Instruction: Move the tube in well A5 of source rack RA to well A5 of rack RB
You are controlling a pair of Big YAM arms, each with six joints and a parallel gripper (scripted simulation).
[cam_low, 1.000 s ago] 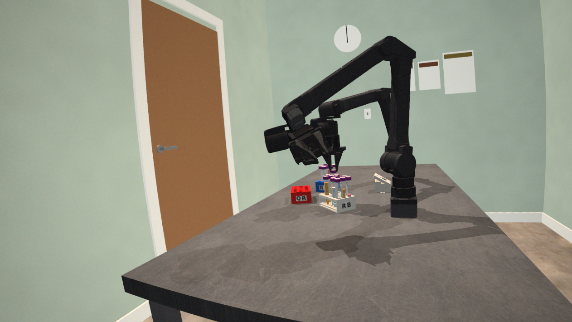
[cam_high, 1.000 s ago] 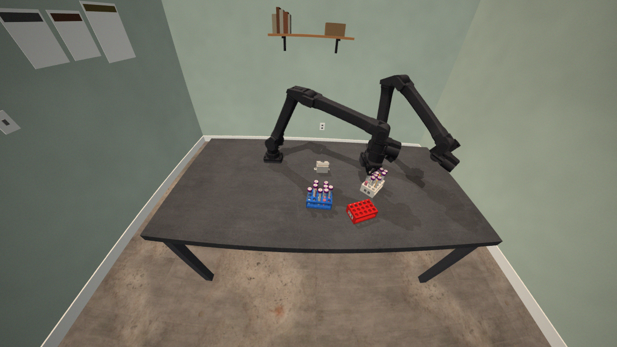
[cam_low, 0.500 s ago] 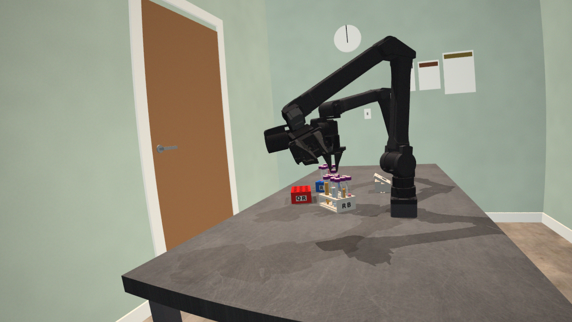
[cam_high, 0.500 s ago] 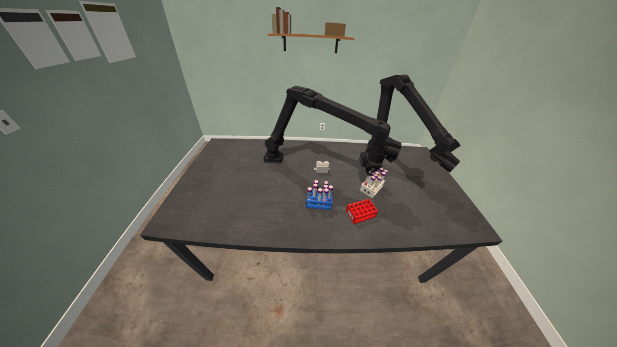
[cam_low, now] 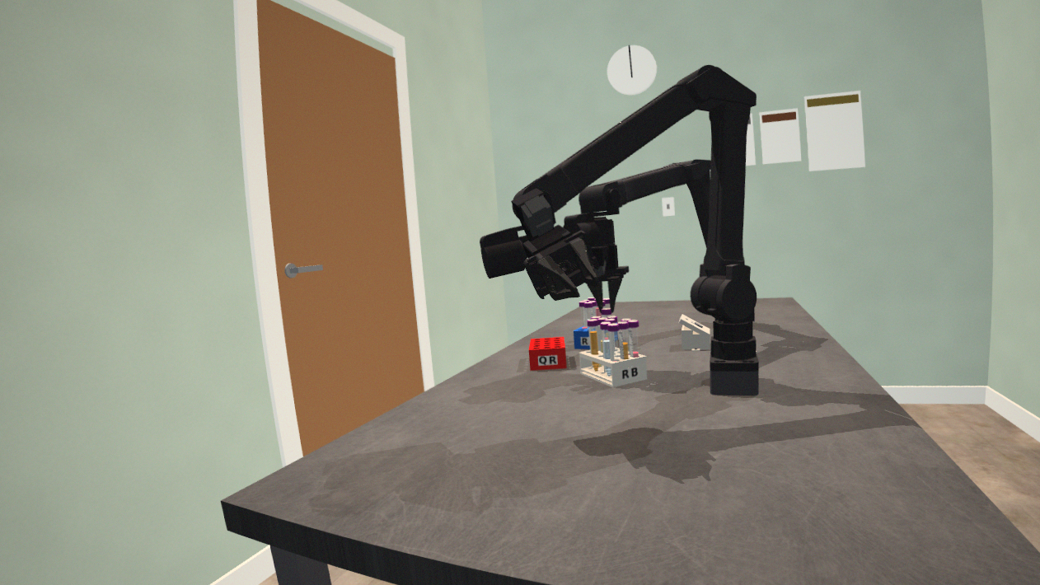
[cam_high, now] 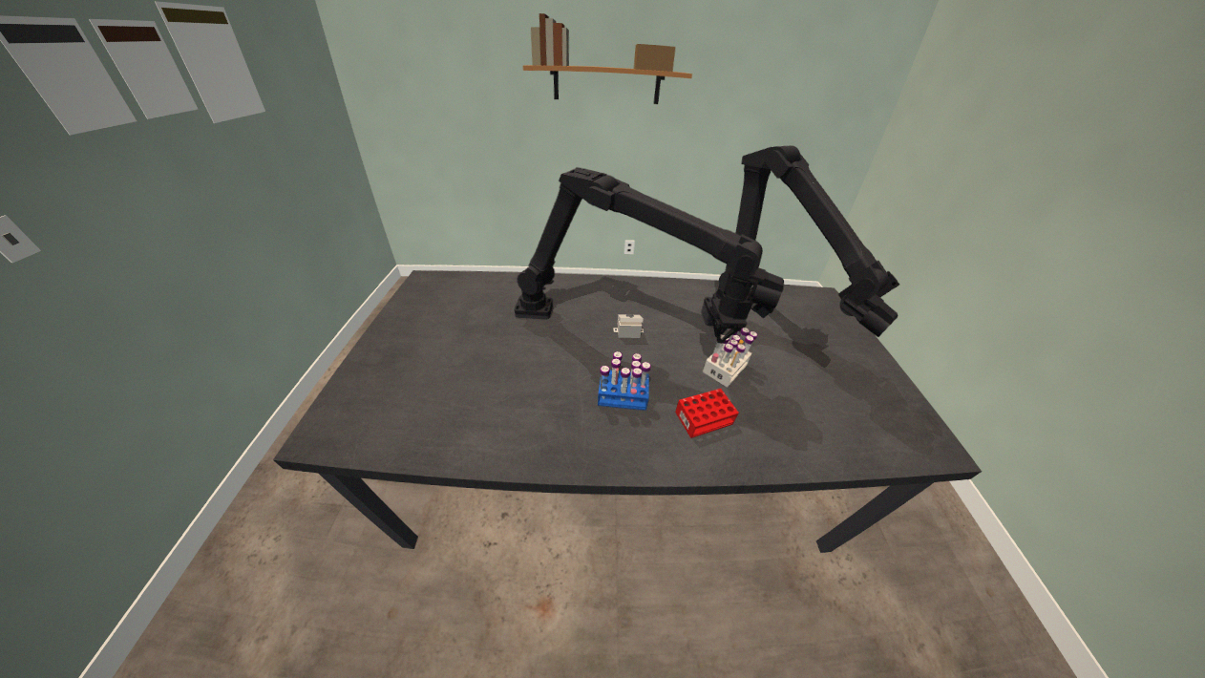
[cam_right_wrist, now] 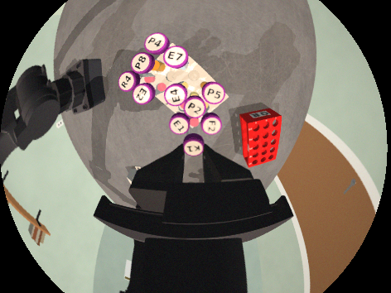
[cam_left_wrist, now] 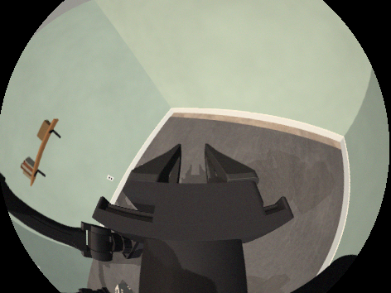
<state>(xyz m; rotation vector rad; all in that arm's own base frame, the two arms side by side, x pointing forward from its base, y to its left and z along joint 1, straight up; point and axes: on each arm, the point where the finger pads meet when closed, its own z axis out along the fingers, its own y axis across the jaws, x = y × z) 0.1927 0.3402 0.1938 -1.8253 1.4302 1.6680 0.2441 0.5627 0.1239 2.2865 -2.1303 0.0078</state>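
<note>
My right hand is 1 cm to the right of the tube and 6 cm above it. From my right hand the other things lie so: red rack: 16 cm ahead, 4 cm to the right, 11 cm below; then white rack: 2 cm behind, 6 cm to the left, 11 cm below; then rack RA: 9 cm ahead, 25 cm to the right, 11 cm below.
</note>
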